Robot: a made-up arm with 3 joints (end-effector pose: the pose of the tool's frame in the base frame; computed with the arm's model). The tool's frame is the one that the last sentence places. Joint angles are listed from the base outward.
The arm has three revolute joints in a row. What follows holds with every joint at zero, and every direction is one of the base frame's.
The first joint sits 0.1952 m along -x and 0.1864 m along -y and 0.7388 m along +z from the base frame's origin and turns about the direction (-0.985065, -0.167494, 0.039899), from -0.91 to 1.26 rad.
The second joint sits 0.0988 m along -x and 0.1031 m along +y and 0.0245 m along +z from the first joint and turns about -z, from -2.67 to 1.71 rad.
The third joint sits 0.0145 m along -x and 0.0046 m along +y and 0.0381 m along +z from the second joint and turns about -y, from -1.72 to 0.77 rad.
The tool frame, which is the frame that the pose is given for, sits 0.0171 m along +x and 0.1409 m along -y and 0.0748 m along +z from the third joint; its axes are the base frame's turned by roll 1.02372, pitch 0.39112 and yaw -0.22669 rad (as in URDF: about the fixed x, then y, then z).
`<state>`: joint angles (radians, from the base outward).
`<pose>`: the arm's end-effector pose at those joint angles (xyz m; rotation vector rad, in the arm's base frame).
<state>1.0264 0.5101 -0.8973</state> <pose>-0.3287 -0.1419 0.8099 0.3566 0.0143 -1.3101</pose>
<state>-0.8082 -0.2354 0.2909</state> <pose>-0.2680 -0.3115 0.8223 1.8814 0.2400 -0.1002</pose>
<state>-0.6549 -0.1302 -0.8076</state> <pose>-0.2171 -0.2683 0.8078 1.3139 1.3435 -0.4442</pose>
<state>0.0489 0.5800 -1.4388</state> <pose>-0.3173 -0.2288 0.7954 1.0370 1.3216 -1.5634</pose>
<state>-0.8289 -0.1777 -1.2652</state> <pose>-0.2028 -0.2506 0.7726 1.1220 1.8649 -0.3523</pose>
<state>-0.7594 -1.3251 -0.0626</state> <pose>-0.1405 -0.2220 0.8853 1.3764 0.6935 1.0338</pose>
